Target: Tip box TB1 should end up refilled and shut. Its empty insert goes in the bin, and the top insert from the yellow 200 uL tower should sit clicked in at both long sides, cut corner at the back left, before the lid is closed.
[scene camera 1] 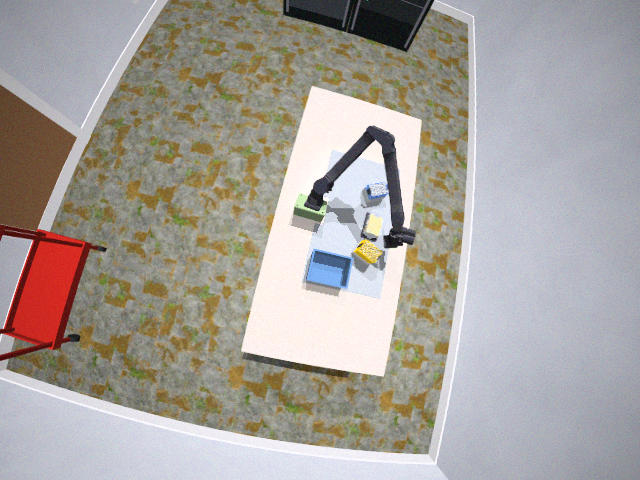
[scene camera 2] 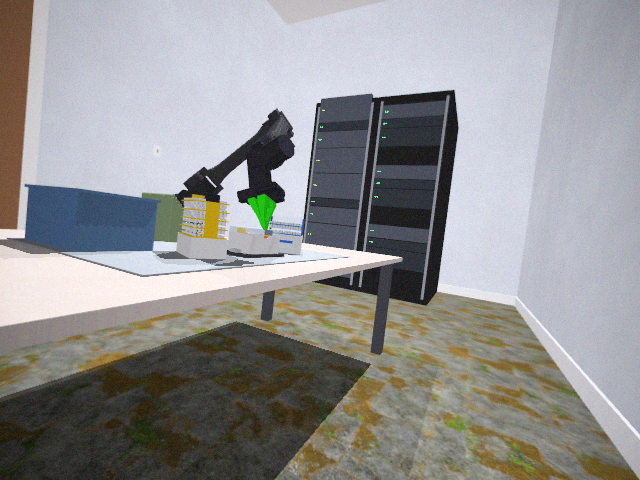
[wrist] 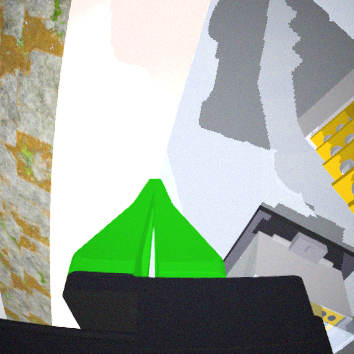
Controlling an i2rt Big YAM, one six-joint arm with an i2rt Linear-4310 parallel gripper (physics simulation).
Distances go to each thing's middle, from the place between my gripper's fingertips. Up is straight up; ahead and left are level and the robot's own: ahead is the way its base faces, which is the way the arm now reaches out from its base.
Labels:
Now: the blue-and-white tip box [scene camera 2: 291, 236] 29 cm to the left of my hand, 19 cm behind it and 2 cm below it. From my hand the other things lie so: blue bin [scene camera 2: 78, 220] 30 cm behind, 25 cm to the right, 2 cm below.

